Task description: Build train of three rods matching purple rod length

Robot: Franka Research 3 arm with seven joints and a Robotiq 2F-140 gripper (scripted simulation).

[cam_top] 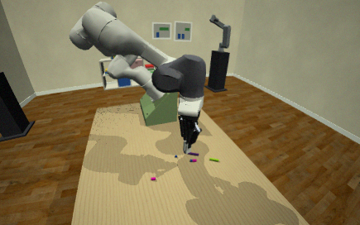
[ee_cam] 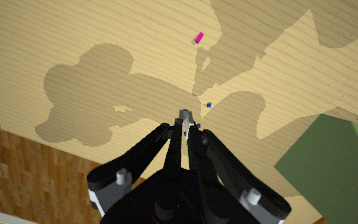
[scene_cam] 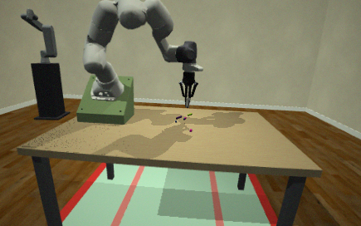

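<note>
My gripper is now 5 cm past the purple rod, 8 cm to the right of it and 13 cm above it. From my hand the other things lie so: dark blue piece: 7 cm behind, 2 cm to the right, 13 cm below; grey rod: 3 cm below; lime rod: 4 cm ahead, 15 cm to the left, 13 cm below.
</note>
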